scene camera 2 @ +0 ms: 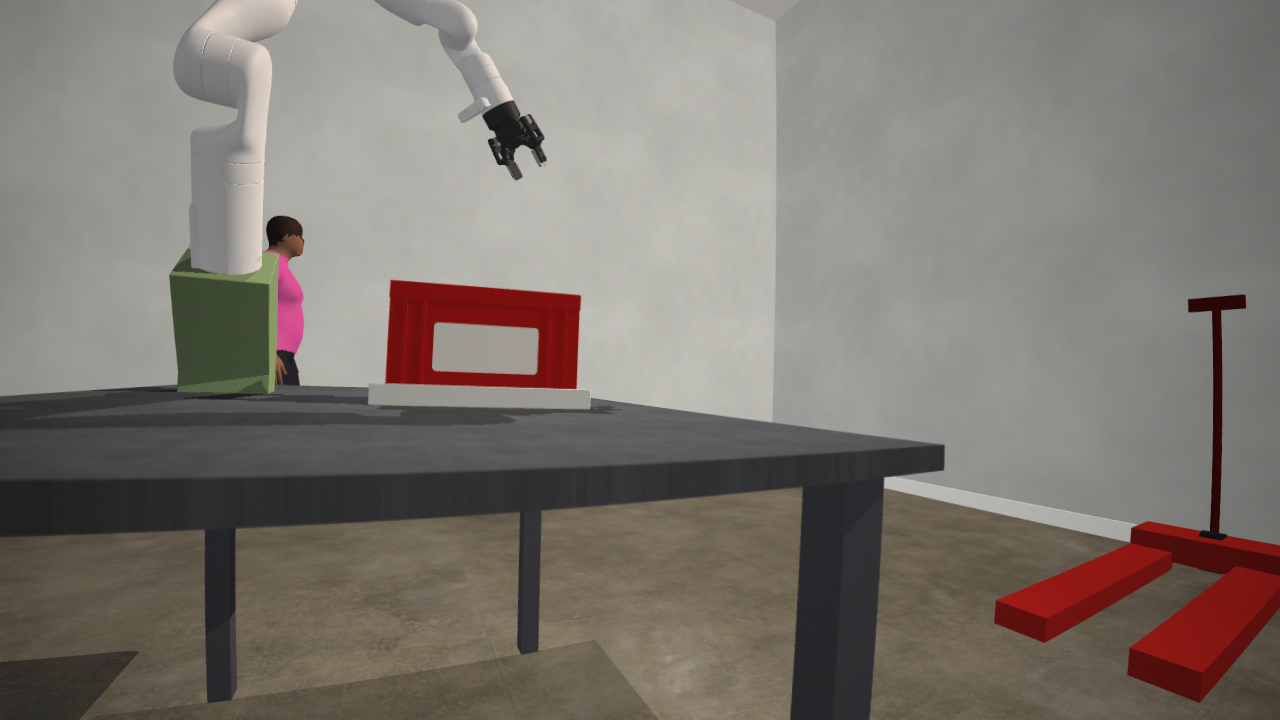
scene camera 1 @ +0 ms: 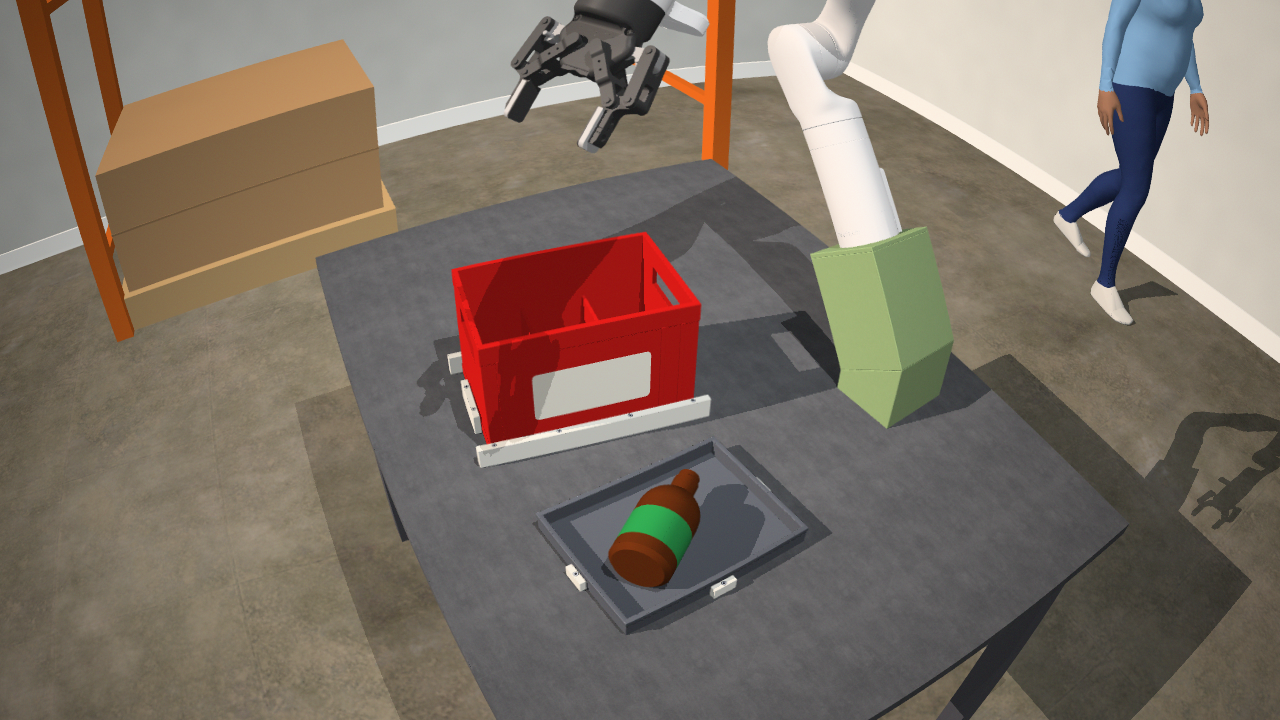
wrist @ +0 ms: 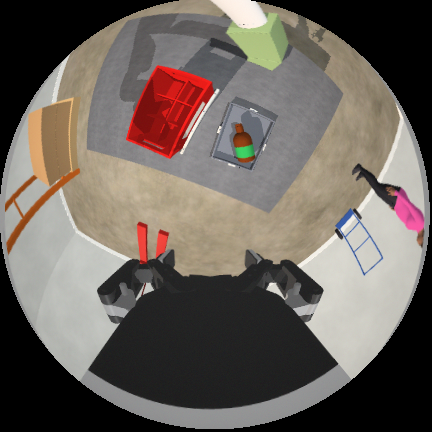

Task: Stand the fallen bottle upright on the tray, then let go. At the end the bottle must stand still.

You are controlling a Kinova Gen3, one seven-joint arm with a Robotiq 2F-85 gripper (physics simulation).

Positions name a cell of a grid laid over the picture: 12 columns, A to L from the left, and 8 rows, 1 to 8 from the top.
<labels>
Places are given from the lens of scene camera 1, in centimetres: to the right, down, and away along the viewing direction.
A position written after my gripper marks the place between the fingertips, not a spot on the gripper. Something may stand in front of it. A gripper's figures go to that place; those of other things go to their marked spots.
my gripper (scene camera 1: F2): -8, -19, 69
red crate (scene camera 1: F4): -10, -2, 101
grey tray (scene camera 1: G6): 12, 19, 100
white rail (scene camera 1: F5): -3, 8, 111
</labels>
